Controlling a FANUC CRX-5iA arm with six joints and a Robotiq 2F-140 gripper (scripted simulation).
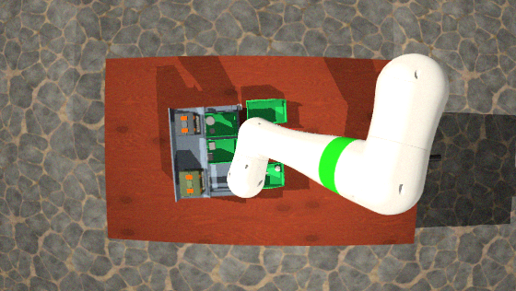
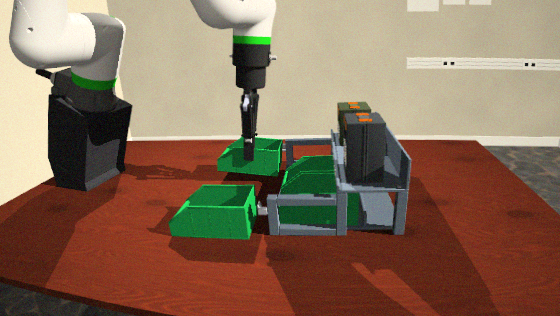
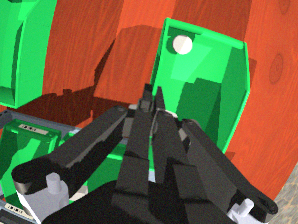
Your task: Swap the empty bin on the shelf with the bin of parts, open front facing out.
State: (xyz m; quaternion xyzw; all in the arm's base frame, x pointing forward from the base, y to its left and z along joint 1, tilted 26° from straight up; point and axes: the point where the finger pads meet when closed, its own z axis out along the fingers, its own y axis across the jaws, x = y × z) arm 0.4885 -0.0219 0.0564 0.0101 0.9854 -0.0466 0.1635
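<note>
Now: the grey shelf 21 cm ahead of my hand, 7 cm to the right of it and 3 cm below it.
</note>
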